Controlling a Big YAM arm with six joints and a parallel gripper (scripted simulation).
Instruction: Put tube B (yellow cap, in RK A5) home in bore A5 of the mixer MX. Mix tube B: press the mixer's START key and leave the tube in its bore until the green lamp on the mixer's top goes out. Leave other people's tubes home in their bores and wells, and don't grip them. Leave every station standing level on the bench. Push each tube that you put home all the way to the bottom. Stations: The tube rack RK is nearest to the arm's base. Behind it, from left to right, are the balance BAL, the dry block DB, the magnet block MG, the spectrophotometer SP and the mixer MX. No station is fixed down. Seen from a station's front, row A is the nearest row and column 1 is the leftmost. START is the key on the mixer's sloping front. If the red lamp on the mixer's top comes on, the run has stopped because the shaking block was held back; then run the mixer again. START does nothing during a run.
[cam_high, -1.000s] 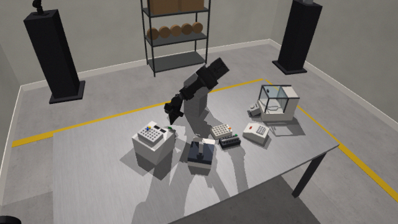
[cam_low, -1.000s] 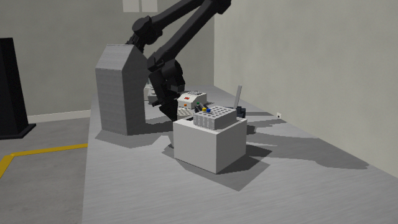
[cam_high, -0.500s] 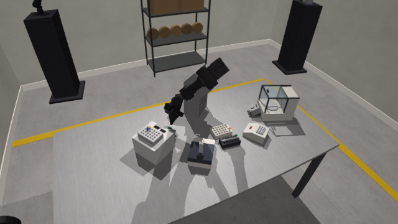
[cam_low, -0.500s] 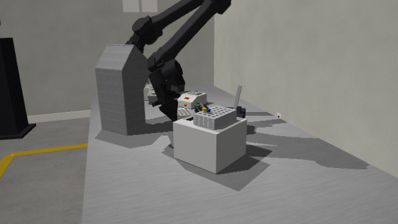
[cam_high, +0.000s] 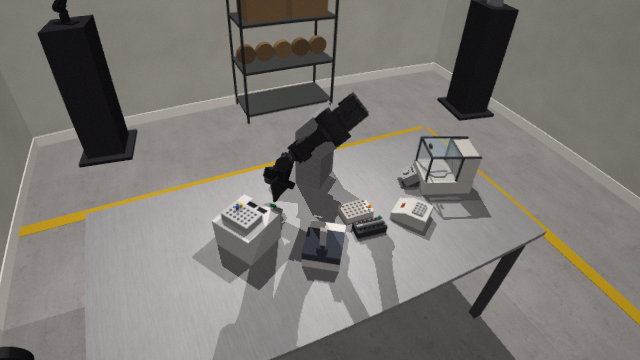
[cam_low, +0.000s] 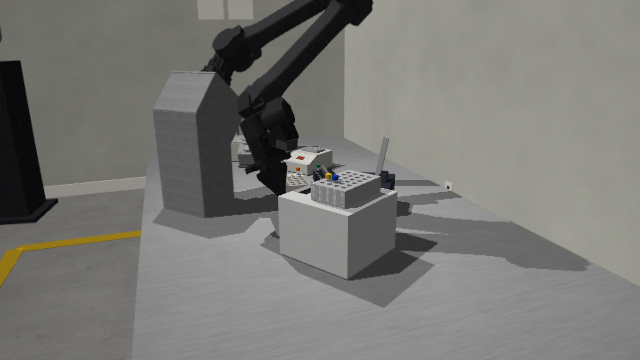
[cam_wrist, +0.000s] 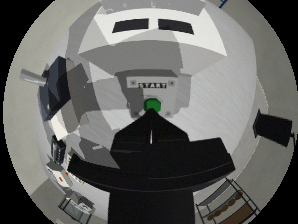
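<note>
Right now my hand is 2 cm above the green start key, 1 cm to the left of it and 1 cm short of it. The rest, counted from my hand: black magnet block (35 cm to the left, 18 cm ahead, 7 cm below); grey shaking block (15 cm to the right, 12 cm ahead, 6 cm above); tube rack RK (33 cm to the left, 8 cm below, 7 cm ahead).
</note>
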